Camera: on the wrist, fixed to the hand. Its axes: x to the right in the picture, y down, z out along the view.
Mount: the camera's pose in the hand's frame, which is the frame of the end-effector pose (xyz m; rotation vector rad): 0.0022 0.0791 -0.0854 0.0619 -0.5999 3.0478
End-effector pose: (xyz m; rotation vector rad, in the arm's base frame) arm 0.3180 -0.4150 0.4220 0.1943 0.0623 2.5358
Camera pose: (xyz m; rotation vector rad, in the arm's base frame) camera 0.2591 -0.4792 0.3448 -0.4388 0.2236 -0.5961
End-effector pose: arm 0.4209 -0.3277 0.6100 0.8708 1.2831 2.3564
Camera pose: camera 0.3649 -0.4246 0.6420 -1.3413 0.6739 -0.2275
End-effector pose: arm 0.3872 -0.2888 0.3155 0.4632 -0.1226 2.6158
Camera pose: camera 0.3223 -0.3434 0.2357 -0.3020 0.3948 -0.4463
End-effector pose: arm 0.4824 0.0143 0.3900 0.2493 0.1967 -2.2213
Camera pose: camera 0.5529 -0.0162 0.3026 -0.1748 -0.4111 0.8068
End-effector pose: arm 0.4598 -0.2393 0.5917 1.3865 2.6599 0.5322
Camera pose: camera 0.4993 -0.2182 0.6992 -2.8014 1.3617 0.1730
